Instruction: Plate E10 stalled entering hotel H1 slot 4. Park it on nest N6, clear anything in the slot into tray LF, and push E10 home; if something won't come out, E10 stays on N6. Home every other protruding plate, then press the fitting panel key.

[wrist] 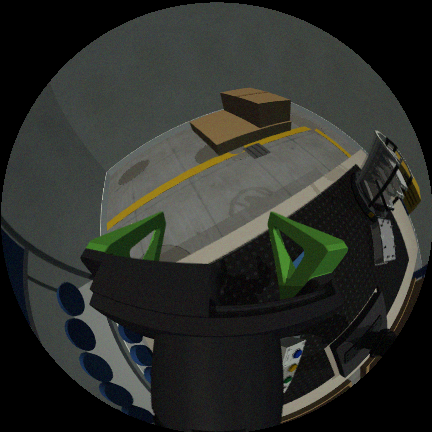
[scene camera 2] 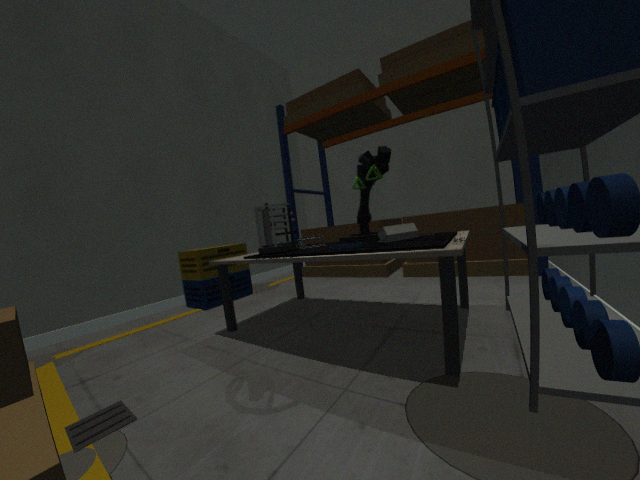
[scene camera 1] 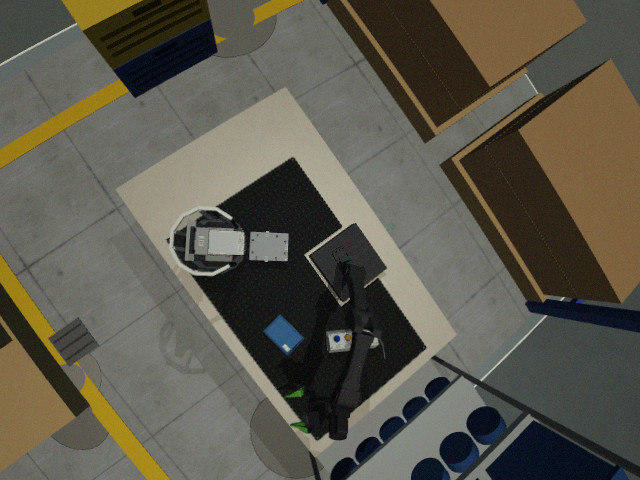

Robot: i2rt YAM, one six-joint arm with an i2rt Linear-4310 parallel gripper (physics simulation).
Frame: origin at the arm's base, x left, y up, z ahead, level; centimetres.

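Seen in the pictures: gripper, fingertip midpoint: [wrist: 216,217] [scene camera 2: 359,184] [scene camera 1: 288,410]; arm's base, link origin: [scene camera 2: 365,234] [scene camera 1: 348,267].
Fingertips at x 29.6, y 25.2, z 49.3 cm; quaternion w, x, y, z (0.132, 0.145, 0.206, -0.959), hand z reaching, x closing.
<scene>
Offsets run from my fingertips to a thing's top centre. Level surfaces: height alone.
My gripper [scene camera 1: 297,409] [scene camera 2: 366,178] [wrist: 216,217] has green fingers spread wide and empty, high above the table's front corner. Hotel H1 @(dx -66.1, dy +2.0, dz -3.8 cm) [scene camera 1: 200,241] [scene camera 2: 267,227] [wrist: 382,187] stands at the table's far end, far from the gripper. A pale plate-like piece @(dx -63.4, dy -4.8, dz -7.9 cm) [scene camera 1: 226,242] extends from it towards the silver nest block @(dx -54.7, dy -21.3, dz -22.6 cm) [scene camera 1: 268,246] [wrist: 385,241]. Slot 4, its contents and plate labels are too small to read. The blue tray LF @(dx -17.4, dy -27.2, dz -9.9 cm) [scene camera 1: 283,334] [wrist: 298,260] lies on the mat, mostly behind a finger in the wrist view. The key panel @(dx +0.2, dy -20.5, dz -34.9 cm) [scene camera 1: 332,345] [wrist: 289,354] shows blue, yellow and green keys.
The black mat @(dy -28.9 cm) [scene camera 1: 289,206] lies on the pale table @(dy -30.2 cm) [scene camera 1: 248,139]. The arm's dark square base plate [scene camera 1: 356,241] [wrist: 374,320] is beside the panel, and the arm passes over the panel. A shelf with blue cylinders [scene camera 1: 458,450] [scene camera 2: 613,205] stands beyond the table's near end.
</scene>
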